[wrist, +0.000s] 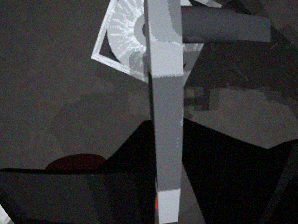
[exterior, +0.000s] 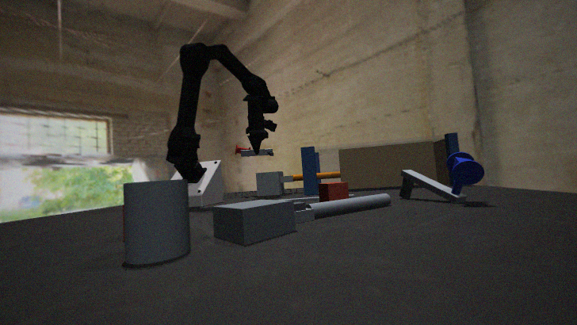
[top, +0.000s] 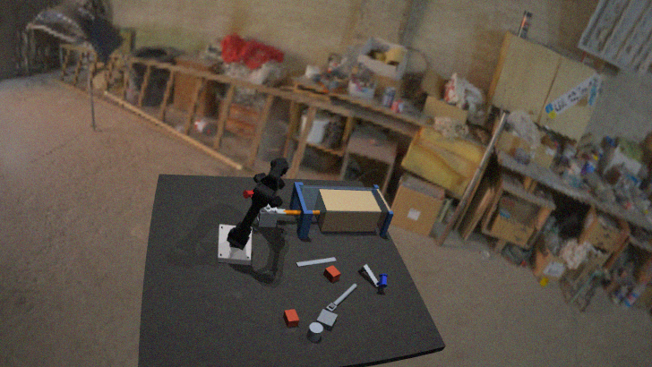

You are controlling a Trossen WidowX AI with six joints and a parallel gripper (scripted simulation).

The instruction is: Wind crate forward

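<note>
Right now my gripper tip is 6 cm past the red knob and 2 cm below it. Round my gripper tip: grey winch (13 cm below, 3 cm to the left, 2 cm ahead); then grey bar (28 cm ahead, 22 cm to the right, 16 cm below); then clear-panelled cubby (43 cm ahead, 10 cm to the left, 5 cm below).
</note>
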